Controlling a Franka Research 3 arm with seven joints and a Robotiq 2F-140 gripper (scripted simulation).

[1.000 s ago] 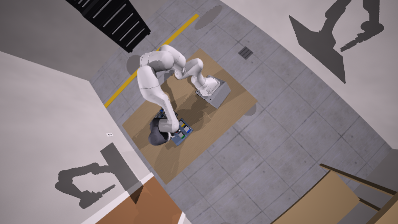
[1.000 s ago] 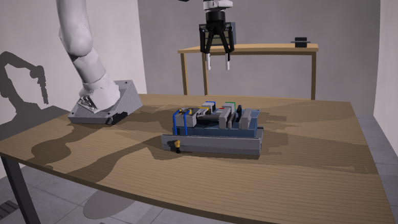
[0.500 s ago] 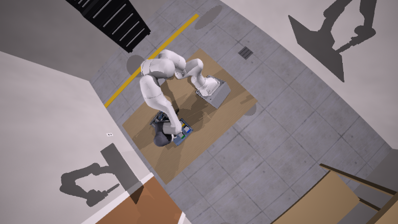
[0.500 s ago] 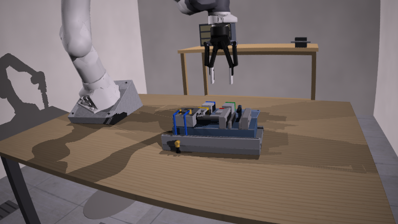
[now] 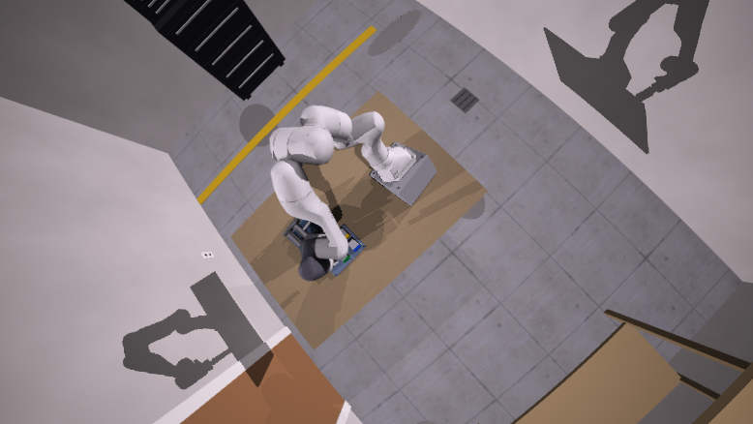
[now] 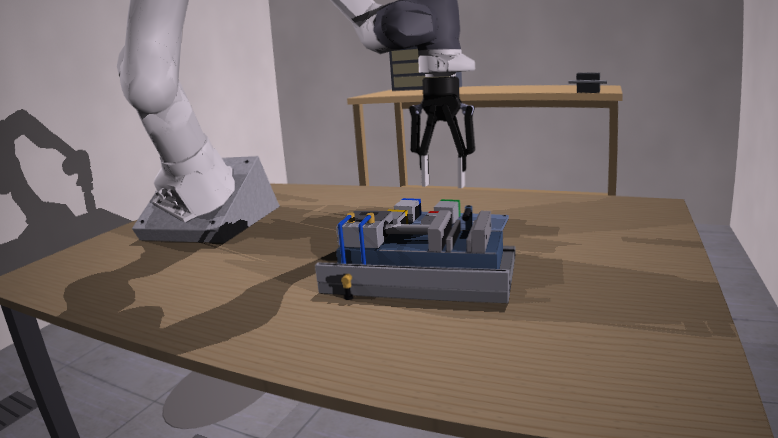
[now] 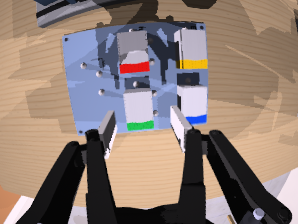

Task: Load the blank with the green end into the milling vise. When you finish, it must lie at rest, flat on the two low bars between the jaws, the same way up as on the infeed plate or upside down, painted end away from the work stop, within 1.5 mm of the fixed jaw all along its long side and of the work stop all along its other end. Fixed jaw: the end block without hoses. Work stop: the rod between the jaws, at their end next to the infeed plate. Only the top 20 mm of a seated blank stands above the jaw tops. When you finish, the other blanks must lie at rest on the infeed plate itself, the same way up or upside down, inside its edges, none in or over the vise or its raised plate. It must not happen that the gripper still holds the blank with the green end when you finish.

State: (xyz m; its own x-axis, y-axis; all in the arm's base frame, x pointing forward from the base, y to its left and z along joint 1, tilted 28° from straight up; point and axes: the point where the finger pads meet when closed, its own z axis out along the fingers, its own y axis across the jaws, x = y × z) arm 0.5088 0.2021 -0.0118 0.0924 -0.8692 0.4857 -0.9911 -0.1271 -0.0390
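The green-ended blank is 80 mm below my hand. Also, from my hand: blue-ended blank: 80 mm below, 80 mm behind, 10 mm to the right; red-ended blank: 90 mm to the right, 80 mm below, 10 mm ahead; blue infeed plate: 110 mm below, 40 mm to the right, 10 mm ahead.
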